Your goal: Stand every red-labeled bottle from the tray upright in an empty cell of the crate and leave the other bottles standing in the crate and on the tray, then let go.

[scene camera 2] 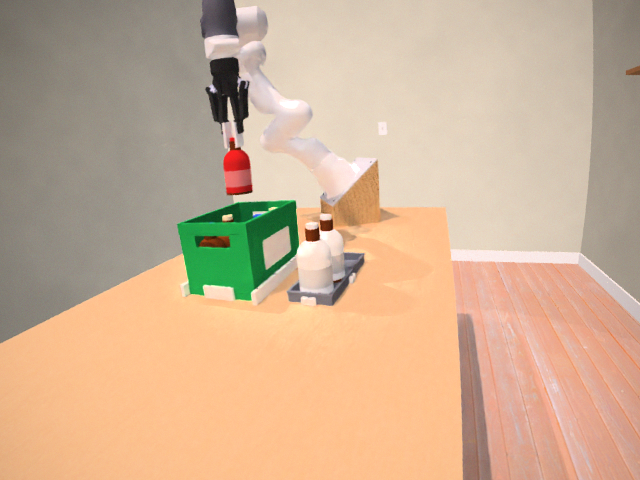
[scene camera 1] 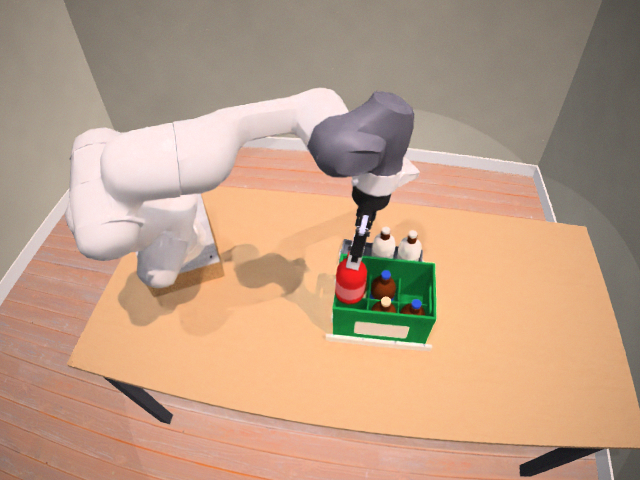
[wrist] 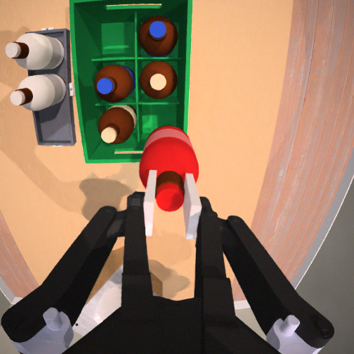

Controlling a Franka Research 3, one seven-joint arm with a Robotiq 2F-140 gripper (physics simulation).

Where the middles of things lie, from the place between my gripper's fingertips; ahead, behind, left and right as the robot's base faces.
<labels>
My gripper is now 50 mm above the red-labeled bottle (scene camera 2: pixel 237 170).
</labels>
